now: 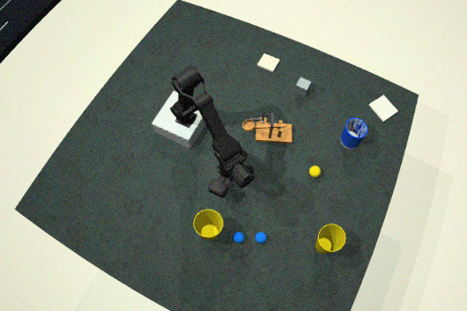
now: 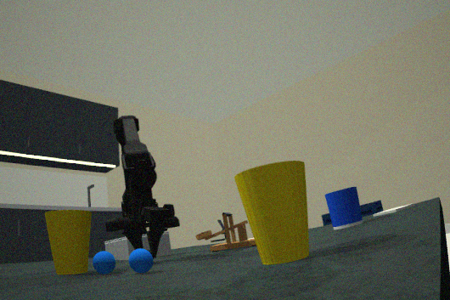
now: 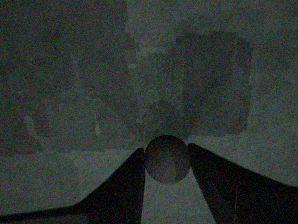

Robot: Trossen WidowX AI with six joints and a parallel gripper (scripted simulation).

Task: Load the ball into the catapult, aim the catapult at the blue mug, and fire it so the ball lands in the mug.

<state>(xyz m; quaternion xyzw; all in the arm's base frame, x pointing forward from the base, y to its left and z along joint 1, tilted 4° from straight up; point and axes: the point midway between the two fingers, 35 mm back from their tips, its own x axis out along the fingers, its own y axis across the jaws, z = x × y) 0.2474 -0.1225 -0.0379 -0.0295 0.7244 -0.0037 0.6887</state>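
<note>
Right now my gripper tip is 26 cm to the right of the wooden catapult, 4 cm below it and 2 cm short of it. Also, from my gripper tip: yellow ball (27 cm ahead, 19 cm to the left, 1 cm above); then dark ball (1 cm above); then grey block (52 cm to the left, 7 cm ahead, 2 cm above).
</note>
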